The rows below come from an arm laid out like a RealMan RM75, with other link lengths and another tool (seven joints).
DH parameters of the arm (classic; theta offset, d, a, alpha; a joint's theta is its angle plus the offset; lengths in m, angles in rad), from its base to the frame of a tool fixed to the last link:
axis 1: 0 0.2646 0 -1.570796
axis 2: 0 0 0 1.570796
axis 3: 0 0.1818 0 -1.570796
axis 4: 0 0 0 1.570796
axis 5: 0 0.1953 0 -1.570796
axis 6: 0 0 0 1.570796
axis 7: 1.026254 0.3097 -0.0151 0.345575
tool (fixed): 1.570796 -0.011 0 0
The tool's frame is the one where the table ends.
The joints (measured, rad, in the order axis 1, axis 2, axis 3, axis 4, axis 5, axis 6, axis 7), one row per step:
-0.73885, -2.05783, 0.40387, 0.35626, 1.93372, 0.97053, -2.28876
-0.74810, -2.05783, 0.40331, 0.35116, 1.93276, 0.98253, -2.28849
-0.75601, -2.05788, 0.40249, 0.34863, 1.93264, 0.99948, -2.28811
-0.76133, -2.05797, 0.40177, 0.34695, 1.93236, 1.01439, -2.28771
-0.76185, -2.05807, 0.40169, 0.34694, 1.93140, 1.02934, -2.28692
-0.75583, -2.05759, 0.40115, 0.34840, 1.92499, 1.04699, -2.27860
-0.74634, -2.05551, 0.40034, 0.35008, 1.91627, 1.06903, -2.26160
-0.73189, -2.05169, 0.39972, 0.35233, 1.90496, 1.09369, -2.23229
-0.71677, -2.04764, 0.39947, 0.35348, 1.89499, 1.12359, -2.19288
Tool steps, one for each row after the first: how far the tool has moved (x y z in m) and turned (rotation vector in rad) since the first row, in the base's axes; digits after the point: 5 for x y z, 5 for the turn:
0.00766, -0.00050, -0.00221, -0.00806, -0.00982, -0.01613
0.01587, -0.00158, -0.00399, -0.01675, -0.02017, -0.03557
0.02232, -0.00283, -0.00531, -0.02389, -0.02908, -0.05125
0.02658, -0.00465, -0.00607, -0.02965, -0.03696, -0.06318
0.02886, -0.00671, -0.00511, -0.02947, -0.04379, -0.07495
0.03046, -0.00917, -0.00302, -0.02594, -0.04694, -0.09177
0.03018, -0.01193, 0.00049, -0.01690, -0.04229, -0.11344
0.03068, -0.01587, 0.00338, -0.00853, -0.03197, -0.14482

